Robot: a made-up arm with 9 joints. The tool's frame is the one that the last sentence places.
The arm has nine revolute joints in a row. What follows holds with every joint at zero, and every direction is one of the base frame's.
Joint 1 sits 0.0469 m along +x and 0.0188 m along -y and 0.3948 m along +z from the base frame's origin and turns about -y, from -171.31 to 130.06 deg.
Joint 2 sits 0.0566 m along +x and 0.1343 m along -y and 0.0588 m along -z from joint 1 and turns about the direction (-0.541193, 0.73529, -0.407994), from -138.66 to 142.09 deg.
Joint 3 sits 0.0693 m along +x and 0.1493 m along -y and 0.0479 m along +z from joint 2 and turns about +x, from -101.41 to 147.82 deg.
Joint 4 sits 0.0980 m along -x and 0.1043 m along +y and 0.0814 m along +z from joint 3 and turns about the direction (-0.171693, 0.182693, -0.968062), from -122.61 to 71.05 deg.
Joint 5 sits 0.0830 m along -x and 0.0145 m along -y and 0.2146 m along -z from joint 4 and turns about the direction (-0.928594, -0.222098, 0.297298), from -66.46 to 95.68 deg.
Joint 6 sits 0.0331 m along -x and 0.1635 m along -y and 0.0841 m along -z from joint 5 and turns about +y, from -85.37 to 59.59 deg.
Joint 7 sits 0.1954 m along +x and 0.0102 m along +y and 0.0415 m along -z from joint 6 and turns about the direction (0.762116, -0.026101, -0.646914), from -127.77 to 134.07 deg.
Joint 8 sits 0.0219 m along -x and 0.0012 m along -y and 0.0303 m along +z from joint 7 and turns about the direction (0.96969, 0.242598, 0.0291), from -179.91 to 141.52 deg.
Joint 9 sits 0.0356 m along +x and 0.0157 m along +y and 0.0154 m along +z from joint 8 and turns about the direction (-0.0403, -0.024, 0.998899), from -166.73 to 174.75 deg.
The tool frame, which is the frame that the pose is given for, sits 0.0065 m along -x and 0.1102 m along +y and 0.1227 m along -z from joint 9; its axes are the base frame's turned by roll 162.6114, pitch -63.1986 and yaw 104.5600 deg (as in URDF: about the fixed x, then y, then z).
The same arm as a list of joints. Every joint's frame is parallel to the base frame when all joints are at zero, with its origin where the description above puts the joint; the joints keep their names.
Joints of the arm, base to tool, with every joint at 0 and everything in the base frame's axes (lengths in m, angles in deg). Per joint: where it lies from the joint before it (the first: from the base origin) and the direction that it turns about. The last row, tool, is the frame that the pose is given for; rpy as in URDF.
joint 1: origin 0.0469 -0.0188 0.3948 axis -y
joint 2: origin 0.0566 -0.1343 -0.0588 axis -0.541193 0.73529 -0.407994
joint 3: origin 0.0693 -0.1493 0.0479 axis +x
joint 4: origin -0.098 0.1043 0.0814 axis -0.171693 0.182693 -0.968062
joint 5: origin -0.083 -0.0145 -0.2146 axis -0.928594 -0.222098 0.297298
joint 6: origin -0.0331 -0.1635 -0.0841 axis +y
joint 7: origin 0.1954 0.0102 -0.0415 axis 0.762116 -0.026101 -0.646914
joint 8: origin -0.0219 -0.0012 0.0303 axis 0.96969 0.242598 0.0291
joint 9: origin 0.0356 0.0157 0.0154 axis -0.0403 -0.024 0.998899
tool: origin -0.0065 0.1102 -0.1227 rpy 162.61 -63.2 104.56
Joint limits (deg, base to tool): -171.31..130.06 -138.66..142.09 -101.41..147.82 -122.61..71.05 -66.46..95.68 -85.37..59.59 -127.77..134.07 -179.91..141.52 -166.73..174.75

